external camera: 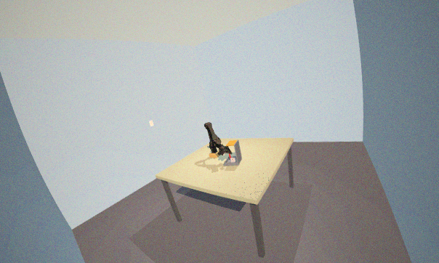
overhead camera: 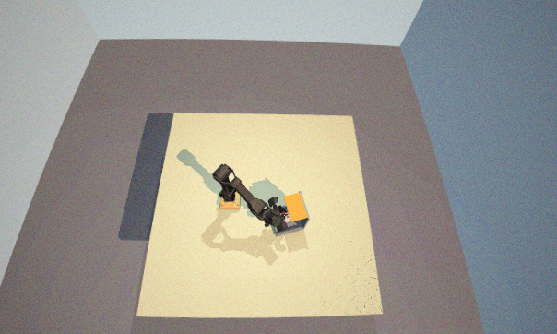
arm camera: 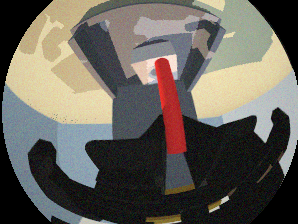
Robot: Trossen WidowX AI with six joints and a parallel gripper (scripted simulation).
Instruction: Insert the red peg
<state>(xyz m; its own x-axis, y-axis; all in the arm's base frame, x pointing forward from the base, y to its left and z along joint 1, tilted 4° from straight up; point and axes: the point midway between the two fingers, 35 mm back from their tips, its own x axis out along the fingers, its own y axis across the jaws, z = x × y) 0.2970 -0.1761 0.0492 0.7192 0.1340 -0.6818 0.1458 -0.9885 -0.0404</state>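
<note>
Right now my gripper tip is 13 cm below the orange roof, 3 cm short of it and 1 cm to the left of it. The rest, counted from my gripper tip: red peg (3 cm behind, 1 cm below).
</note>
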